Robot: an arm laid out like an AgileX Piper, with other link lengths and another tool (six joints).
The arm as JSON. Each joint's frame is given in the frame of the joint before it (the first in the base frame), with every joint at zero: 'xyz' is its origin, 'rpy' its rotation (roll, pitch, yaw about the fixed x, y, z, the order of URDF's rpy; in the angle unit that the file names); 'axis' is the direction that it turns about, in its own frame. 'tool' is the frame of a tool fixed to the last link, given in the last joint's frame.
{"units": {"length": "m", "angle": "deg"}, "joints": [
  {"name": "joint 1", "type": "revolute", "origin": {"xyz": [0.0, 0.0, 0.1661], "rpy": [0.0, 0.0, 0.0]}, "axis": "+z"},
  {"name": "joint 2", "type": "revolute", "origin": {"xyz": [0.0, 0.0, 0.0], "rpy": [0.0, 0.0, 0.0]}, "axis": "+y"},
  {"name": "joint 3", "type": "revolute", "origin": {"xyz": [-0.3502, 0.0, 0.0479], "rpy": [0.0, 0.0, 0.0]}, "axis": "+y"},
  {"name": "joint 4", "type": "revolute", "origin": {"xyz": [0.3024, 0.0, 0.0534], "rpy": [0.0, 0.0, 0.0]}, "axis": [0.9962, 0.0, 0.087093]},
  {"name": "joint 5", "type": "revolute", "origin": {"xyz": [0.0, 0.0, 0.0], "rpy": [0.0, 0.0, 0.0]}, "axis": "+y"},
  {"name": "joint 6", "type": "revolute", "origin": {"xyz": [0.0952, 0.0, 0.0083], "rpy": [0.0, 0.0, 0.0]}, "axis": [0.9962, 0.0, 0.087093]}
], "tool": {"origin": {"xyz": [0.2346, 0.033, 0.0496], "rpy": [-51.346, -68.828, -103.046]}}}
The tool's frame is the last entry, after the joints.
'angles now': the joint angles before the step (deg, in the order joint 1, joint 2, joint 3, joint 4, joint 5, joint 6). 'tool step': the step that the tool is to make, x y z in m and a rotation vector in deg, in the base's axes. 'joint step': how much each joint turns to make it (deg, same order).
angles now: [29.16 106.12 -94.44 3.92 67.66 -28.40]
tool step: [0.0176 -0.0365 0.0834 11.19 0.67 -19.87]
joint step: [-7.27 -8.22 0.14 6.11 2.32 13.39]
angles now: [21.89 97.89 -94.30 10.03 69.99 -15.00]
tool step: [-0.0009 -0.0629 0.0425 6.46 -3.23 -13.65]
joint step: [-7.36 -11.12 9.64 2.55 -4.80 6.12]
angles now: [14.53 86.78 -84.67 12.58 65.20 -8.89]
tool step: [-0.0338 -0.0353 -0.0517 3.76 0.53 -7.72]
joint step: [-3.85 -9.48 20.56 3.52 -11.94 0.89]
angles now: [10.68 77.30 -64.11 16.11 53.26 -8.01]
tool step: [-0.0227 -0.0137 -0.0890 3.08 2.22 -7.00]
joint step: [-0.51 -1.90 18.86 5.13 -16.18 0.10]
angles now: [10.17 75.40 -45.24 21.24 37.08 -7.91]
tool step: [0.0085 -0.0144 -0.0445 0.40 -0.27 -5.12]
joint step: [-0.01 3.01 6.87 2.90 -11.06 -0.02]
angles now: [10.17 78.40 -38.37 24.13 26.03 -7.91]
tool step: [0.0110 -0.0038 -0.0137 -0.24 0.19 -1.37]
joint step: [-0.01 2.83 0.09 0.66 -2.95 -0.02]
